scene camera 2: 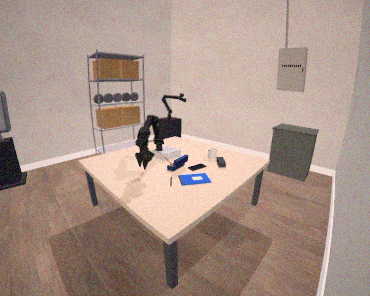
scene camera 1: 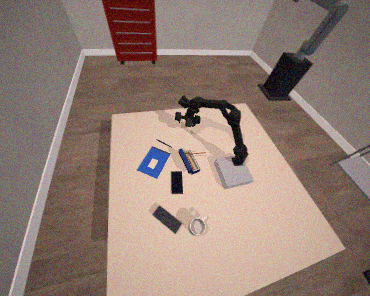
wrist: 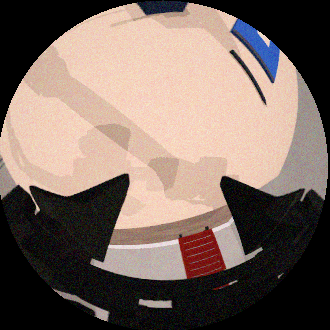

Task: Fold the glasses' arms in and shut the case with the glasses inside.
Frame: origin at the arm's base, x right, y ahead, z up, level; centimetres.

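Seen in the pictures: gripper, fingertip midpoint: (scene camera 2: 142, 168) (scene camera 1: 184, 123) (wrist: 177, 179); arm's base, link origin: (scene camera 2: 159, 150) (scene camera 1: 236, 161).
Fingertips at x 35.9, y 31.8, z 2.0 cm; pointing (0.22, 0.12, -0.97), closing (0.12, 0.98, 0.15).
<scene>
Offsets run from my fingertips to a thing's top centre. "spot": to the spot under its first point. Level surfaces: height alone.
An open dark blue glasses case (scene camera 1: 189, 161) (scene camera 2: 178, 163) stands on the table @(dz -7.8 cm) (scene camera 1: 270, 225) (scene camera 2: 170, 210), its lid raised. At the top of the wrist view a dark blue edge of the case (wrist: 162, 7) shows. The glasses lie in the case; one thin reddish-brown arm of the glasses (scene camera 1: 199, 153) (scene camera 2: 168, 160) sticks out past its side. The other arm is too small to tell. The lenses are not clear, and the glasses do not show in the wrist view. My gripper (scene camera 1: 187, 120) (scene camera 2: 142, 164) (wrist: 177, 179) is open and empty, above the table and well apart from the case.
A blue booklet @(dx -27.2, dy +25.1, dz -7.1 cm) (scene camera 1: 161, 156) (scene camera 2: 187, 180) (wrist: 267, 60) and a pen @(dx -12.1, dy +17.6, dz -6.9 cm) (scene camera 1: 164, 143) (scene camera 2: 171, 181) (wrist: 250, 75) lie near the case. A black phone @(dx -43.9, dy +11.5, dz -7.1 cm) (scene camera 1: 177, 182) (scene camera 2: 197, 167), a dark block @(dx -65.0, dy +19.7, dz -4.4 cm) (scene camera 1: 167, 219) (scene camera 2: 221, 162), a mug @(spot: dx -71.4, dy +3.4, dz -7.1 cm) (scene camera 1: 197, 227) (scene camera 2: 212, 154) and a grey box (scene camera 1: 233, 175) (scene camera 2: 170, 153) are also there.
</scene>
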